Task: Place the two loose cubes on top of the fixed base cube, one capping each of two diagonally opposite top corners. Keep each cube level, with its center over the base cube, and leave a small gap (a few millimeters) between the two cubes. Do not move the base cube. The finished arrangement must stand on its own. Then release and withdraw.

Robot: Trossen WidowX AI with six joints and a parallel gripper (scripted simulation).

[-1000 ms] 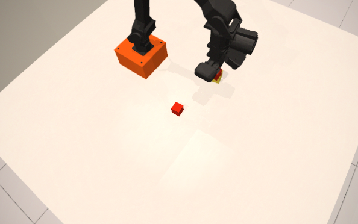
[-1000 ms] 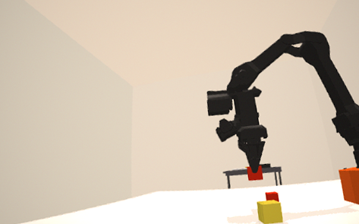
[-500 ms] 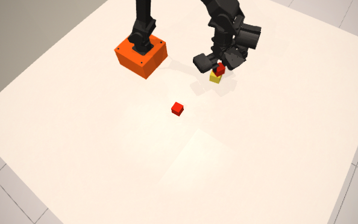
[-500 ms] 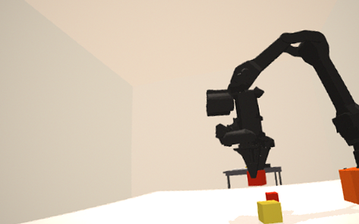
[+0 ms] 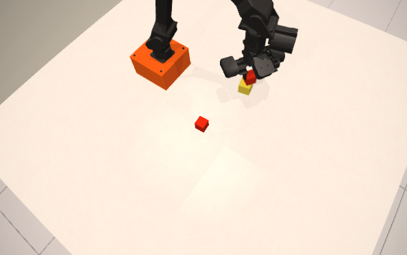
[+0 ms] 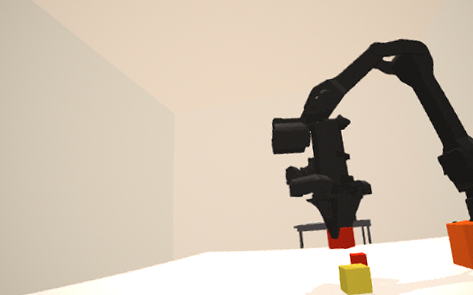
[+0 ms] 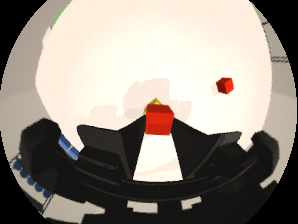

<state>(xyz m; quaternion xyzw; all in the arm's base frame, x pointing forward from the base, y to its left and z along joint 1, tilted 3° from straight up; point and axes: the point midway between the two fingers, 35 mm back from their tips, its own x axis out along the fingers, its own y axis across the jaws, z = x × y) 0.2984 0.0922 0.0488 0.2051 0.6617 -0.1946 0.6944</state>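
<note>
My gripper tip is 2 cm past the yellow cube, 1 cm to the right of it and 7 cm above it.
</note>
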